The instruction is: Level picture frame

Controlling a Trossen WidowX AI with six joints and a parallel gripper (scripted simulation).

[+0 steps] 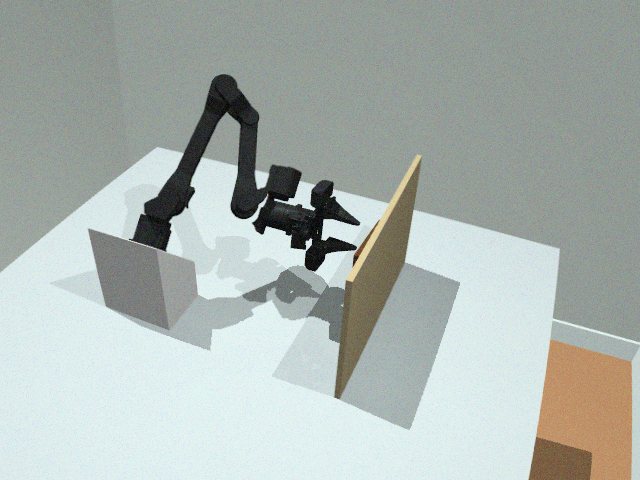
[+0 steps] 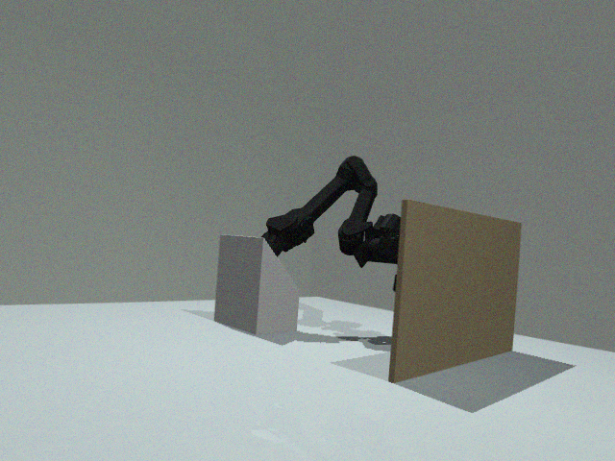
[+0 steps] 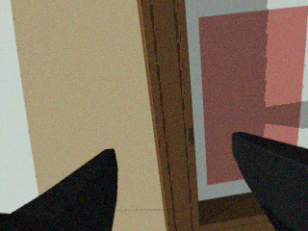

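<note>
My gripper tip is 40 mm short of the picture frame, 10 mm to the left of it and 60 mm above it. Round my gripper tip: tan wall board 50 mm ahead, 10 mm to the right, 60 mm below.
</note>
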